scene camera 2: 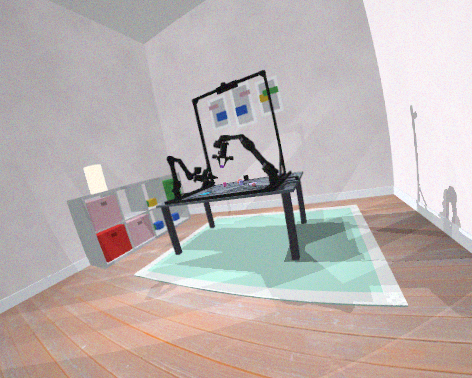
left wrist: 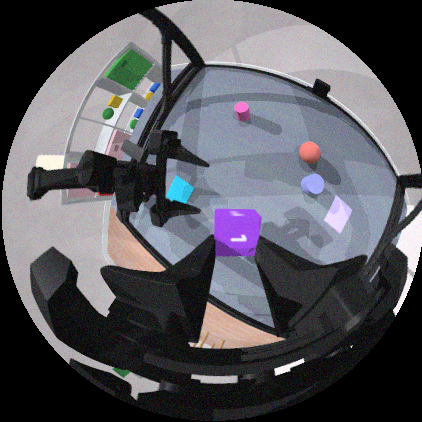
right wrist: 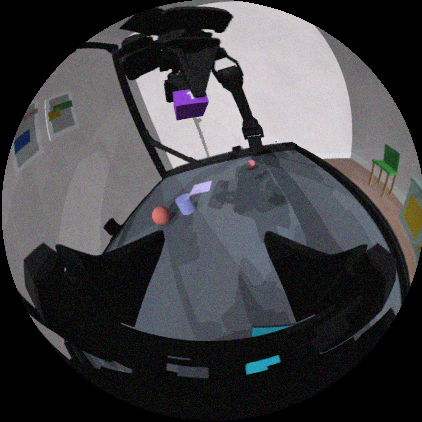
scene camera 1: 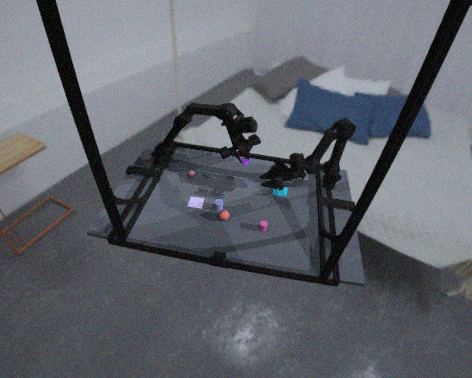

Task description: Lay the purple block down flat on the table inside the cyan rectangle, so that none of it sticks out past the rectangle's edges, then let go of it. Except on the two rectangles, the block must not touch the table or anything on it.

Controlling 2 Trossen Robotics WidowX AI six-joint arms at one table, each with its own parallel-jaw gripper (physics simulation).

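Places are measured from the left arm's base along level axes (x right, y ahead, z up), in metres.
Pixels of known places: left gripper, between the fingertips: [scene camera 2: 222, 166] [left wrist: 233, 238] [right wrist: 196, 104] [scene camera 1: 244, 161]; right gripper, between the fingertips: [scene camera 2: 216, 180] [left wrist: 203, 190] [right wrist: 214, 236] [scene camera 1: 260, 181]; left arm's base, origin of its link: [scene camera 2: 274, 182] [right wrist: 255, 149] [scene camera 1: 161, 162]; right arm's base, origin of its link: [scene camera 2: 178, 197] [scene camera 1: 328, 184].
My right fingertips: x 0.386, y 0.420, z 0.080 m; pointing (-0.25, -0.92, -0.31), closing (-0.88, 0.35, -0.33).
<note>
For each thing: its middle in the pictures, then the offset to it from my right fingertips. "spot": a spot on its surface instead.
- purple block, middle of its body: [left wrist: 234, 231] [right wrist: 189, 103] [scene camera 1: 245, 161] [scene camera 2: 222, 166] dx -0.038, dy -0.075, dz +0.111 m
- cyan rectangle, a spot on its surface: [left wrist: 180, 189] [scene camera 1: 279, 191] [scene camera 2: 206, 193] spot: dx +0.010, dy +0.120, dz -0.098 m
- lavender rectangle, a spot on its surface: [left wrist: 338, 215] [right wrist: 201, 186] [scene camera 1: 195, 202] spot: dx -0.053, dy -0.314, dz -0.098 m
- blue-violet cylinder, middle of its body: [left wrist: 311, 184] [right wrist: 185, 203] [scene camera 1: 218, 205] dx +0.019, dy -0.218, dz -0.079 m
- pink cylinder, middle of its body: [left wrist: 242, 111] [scene camera 1: 263, 226] dx +0.206, dy -0.069, dz -0.079 m
- small red ball, middle of its body: [right wrist: 250, 163] [scene camera 1: 191, 173] dx -0.247, dy -0.285, dz -0.083 m
The purple block [scene camera 1: 245, 162] [scene camera 2: 222, 166] [left wrist: 237, 232] [right wrist: 190, 107] hangs in the air between the fingertips of my left gripper [scene camera 1: 242, 156] [scene camera 2: 222, 161] [left wrist: 233, 238], which is shut on it. A white mark shows on the block. The cyan rectangle [scene camera 1: 280, 192] [scene camera 2: 205, 193] [left wrist: 180, 189] lies flat on the table, to the right of the block in scene camera 1. My right gripper [scene camera 1: 263, 181] [scene camera 2: 212, 179] [left wrist: 203, 190] [right wrist: 214, 236] is open and empty, held over the table beside the rectangle. In the right wrist view the rectangle [right wrist: 267, 331] is partly hidden by the gripper body.
A lavender rectangle [scene camera 1: 196, 202] [left wrist: 338, 215] [right wrist: 201, 188] lies beside a blue-violet cylinder [scene camera 1: 219, 204] [left wrist: 313, 184] [right wrist: 185, 204] and a red ball [scene camera 1: 224, 215] [left wrist: 310, 152]. A pink cylinder [scene camera 1: 263, 226] [left wrist: 242, 111] and a small red ball [scene camera 1: 191, 173] [right wrist: 251, 164] stand apart. Black frame posts surround the table.
</note>
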